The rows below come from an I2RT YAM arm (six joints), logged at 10 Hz.
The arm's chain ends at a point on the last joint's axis. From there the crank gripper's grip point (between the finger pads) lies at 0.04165 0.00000 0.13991 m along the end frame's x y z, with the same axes.
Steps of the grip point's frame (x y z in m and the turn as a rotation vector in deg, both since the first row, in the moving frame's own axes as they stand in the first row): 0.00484 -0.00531 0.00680 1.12 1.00 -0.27; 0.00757 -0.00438 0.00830 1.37 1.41 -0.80; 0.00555 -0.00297 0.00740 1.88 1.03 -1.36; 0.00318 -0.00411 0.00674 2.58 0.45 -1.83; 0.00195 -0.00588 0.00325 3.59 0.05 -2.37; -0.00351 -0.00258 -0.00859 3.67 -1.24 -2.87; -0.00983 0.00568 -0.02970 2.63 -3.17 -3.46; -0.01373 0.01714 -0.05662 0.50 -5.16 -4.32; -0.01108 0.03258 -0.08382 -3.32 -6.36 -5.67
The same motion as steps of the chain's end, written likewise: 0.00241 -0.00238 0.00758 1.12 1.00 -0.27; 0.00417 -0.00044 0.00941 1.37 1.41 -0.80; 0.00311 0.00263 0.00826 1.88 1.03 -1.36; 0.00220 0.00353 0.00724 2.58 0.45 -1.83; 0.00204 0.00460 0.00361 3.59 0.05 -2.37; -0.00020 0.00841 -0.00910 3.67 -1.24 -2.87; -0.00177 0.01442 -0.03158 2.63 -3.17 -3.46; -0.00083 0.02103 -0.05978 0.50 -5.16 -4.32; 0.00444 0.02771 -0.08745 -3.32 -6.36 -5.67
